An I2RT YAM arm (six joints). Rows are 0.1 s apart.
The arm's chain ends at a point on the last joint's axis. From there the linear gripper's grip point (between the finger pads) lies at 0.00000 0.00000 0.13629 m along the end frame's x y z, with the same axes.
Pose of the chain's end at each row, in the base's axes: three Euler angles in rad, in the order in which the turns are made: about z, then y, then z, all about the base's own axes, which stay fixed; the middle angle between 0 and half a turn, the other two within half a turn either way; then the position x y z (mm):
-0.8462, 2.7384, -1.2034, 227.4, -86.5, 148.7
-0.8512, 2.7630, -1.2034, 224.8, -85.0, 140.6
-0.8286, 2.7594, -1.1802, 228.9, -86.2, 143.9
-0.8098, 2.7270, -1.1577, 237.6, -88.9, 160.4
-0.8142, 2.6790, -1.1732, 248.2, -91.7, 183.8
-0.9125, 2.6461, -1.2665, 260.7, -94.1, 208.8
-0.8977, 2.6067, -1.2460, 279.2, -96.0, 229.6
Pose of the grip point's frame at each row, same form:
-0.8462, 2.7384, -1.2034, 246.6, -136.4, 23.3
-0.8512, 2.7630, -1.2034, 242.9, -132.0, 14.0
-0.8286, 2.7594, -1.1802, 248.3, -133.2, 17.4
-0.8098, 2.7270, -1.1577, 259.6, -139.2, 35.7
-0.8142, 2.6790, -1.1732, 271.8, -147.8, 61.8
-0.9125, 2.6461, -1.2665, 280.1, -155.9, 88.9
-0.8977, 2.6067, -1.2460, 301.4, -161.8, 112.3

